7 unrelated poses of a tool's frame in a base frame.
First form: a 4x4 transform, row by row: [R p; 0 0 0 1], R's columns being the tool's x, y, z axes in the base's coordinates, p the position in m. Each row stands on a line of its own.
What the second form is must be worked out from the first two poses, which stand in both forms.
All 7 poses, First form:
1:
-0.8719, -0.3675, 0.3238, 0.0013
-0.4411, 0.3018, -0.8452, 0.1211
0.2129, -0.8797, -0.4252, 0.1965
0, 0, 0, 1
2:
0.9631, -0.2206, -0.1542, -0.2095
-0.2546, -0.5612, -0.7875, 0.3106
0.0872, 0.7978, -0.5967, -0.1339
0, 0, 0, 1
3:
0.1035, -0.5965, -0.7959, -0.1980
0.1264, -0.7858, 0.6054, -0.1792
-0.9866, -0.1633, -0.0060, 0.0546
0, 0, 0, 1
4:
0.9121, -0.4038, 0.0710, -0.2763
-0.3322, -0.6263, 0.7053, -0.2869
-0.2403, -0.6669, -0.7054, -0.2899
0, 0, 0, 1
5:
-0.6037, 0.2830, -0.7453, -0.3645
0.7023, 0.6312, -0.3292, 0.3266
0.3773, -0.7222, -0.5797, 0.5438
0, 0, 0, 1
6:
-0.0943, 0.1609, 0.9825, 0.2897
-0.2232, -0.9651, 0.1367, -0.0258
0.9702, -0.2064, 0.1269, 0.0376
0, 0, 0, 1
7:
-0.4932, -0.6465, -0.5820, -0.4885
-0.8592, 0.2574, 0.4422, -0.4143
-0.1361, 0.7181, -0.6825, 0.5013
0, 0, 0, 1
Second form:
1:
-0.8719, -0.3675, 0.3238, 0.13
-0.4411, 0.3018, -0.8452, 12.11
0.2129, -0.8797, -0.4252, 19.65
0, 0, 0, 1

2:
0.9631, -0.2206, -0.1542, -20.95
-0.2546, -0.5612, -0.7875, 31.06
0.0872, 0.7978, -0.5967, -13.39
0, 0, 0, 1

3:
0.1035, -0.5965, -0.7959, -19.80
0.1264, -0.7858, 0.6054, -17.92
-0.9866, -0.1633, -0.0060, 5.46
0, 0, 0, 1

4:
0.9121, -0.4038, 0.0710, -27.63
-0.3322, -0.6263, 0.7053, -28.69
-0.2403, -0.6669, -0.7054, -28.99
0, 0, 0, 1

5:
-0.6037, 0.2830, -0.7453, -36.45
0.7023, 0.6312, -0.3292, 32.66
0.3773, -0.7222, -0.5797, 54.38
0, 0, 0, 1

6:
-0.0943, 0.1609, 0.9825, 28.97
-0.2232, -0.9651, 0.1367, -2.58
0.9702, -0.2064, 0.1269, 3.76
0, 0, 0, 1

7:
-0.4932, -0.6465, -0.5820, -48.85
-0.8592, 0.2574, 0.4422, -41.43
-0.1361, 0.7181, -0.6825, 50.13
0, 0, 0, 1

